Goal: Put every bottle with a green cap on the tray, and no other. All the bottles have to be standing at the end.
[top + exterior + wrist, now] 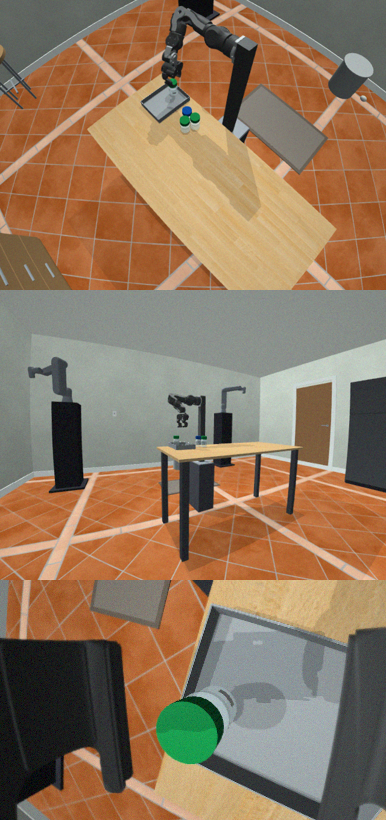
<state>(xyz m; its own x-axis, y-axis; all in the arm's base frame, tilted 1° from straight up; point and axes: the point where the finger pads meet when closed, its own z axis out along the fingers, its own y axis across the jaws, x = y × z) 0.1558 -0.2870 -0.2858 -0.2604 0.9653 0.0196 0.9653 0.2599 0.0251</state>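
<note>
The blue-capped bottle lies 50 mm ahead of my hand, 150 mm to the left of it and 150 mm below it. Round my hand: tray (50 mm ahead, 30 mm to the right, 180 mm below).
</note>
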